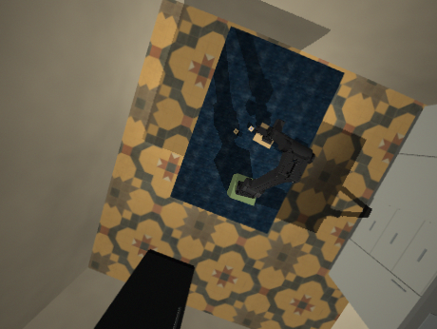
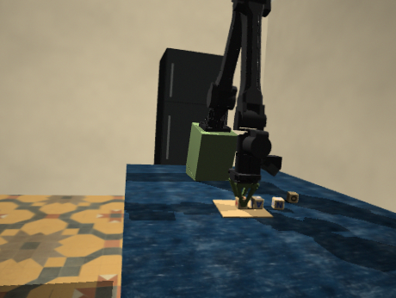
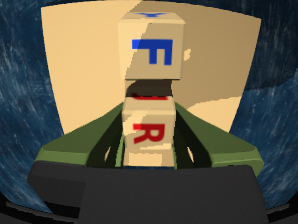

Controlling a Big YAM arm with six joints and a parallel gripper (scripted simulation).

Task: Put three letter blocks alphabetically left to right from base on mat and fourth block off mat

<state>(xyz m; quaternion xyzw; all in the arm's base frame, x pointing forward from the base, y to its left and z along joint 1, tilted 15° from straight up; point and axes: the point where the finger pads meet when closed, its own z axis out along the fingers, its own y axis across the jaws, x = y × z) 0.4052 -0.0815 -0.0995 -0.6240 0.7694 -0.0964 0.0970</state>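
My gripper is now 20 mm above the tan mat.
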